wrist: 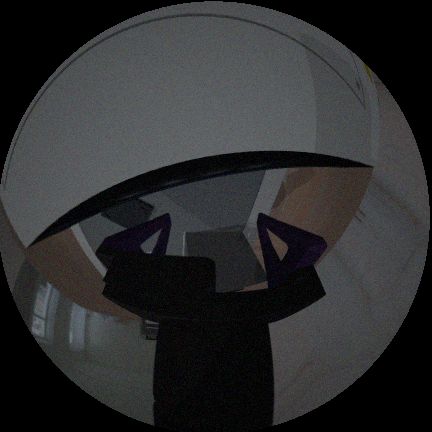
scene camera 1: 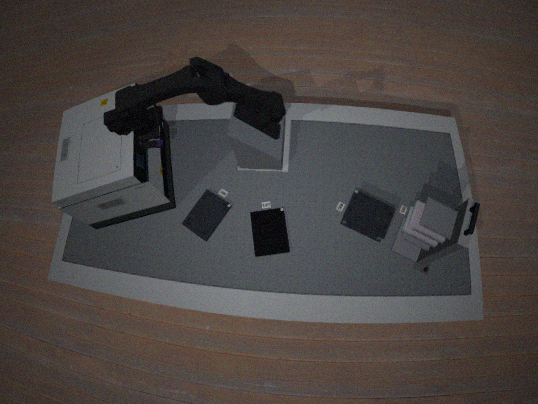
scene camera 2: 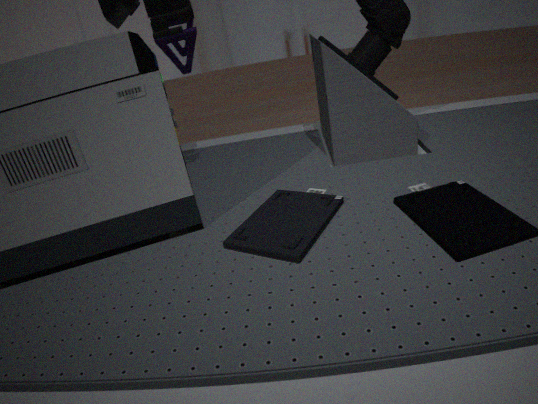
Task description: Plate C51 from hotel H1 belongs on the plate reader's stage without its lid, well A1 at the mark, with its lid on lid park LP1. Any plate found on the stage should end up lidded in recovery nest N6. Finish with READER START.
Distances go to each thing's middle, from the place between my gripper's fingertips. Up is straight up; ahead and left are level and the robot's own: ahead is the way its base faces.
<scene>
Right now my hand is 24 cm short of the lid park pad (scene camera 2: 464,222), 39 cm to the right of it and 22 cm above it.
</scene>
